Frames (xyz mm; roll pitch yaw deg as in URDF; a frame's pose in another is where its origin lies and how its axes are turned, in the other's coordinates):
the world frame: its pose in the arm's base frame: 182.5 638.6 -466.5 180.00 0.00 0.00
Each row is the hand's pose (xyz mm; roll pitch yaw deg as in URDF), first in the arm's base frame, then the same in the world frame.
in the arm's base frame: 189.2 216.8 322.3 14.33 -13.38 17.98
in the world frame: 6.7 421.8 -788.8 -165.67 13.38 -17.98
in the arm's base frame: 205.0 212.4 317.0 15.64 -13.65 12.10
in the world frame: 22.5 426.2 -783.5 -164.36 13.65 -12.10
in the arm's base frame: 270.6 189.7 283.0 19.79 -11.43 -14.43
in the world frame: 88.1 448.9 -749.5 -160.21 11.43 14.43
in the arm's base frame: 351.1 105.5 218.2 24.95 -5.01 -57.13
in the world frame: 168.6 533.1 -684.7 -155.05 5.01 57.13
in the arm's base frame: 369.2 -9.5 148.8 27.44 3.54 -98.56
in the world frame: 186.7 648.1 -615.3 -152.56 -3.54 98.56
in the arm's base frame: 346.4 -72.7 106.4 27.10 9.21 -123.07
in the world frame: 163.9 711.3 -572.9 -152.90 -9.21 123.07
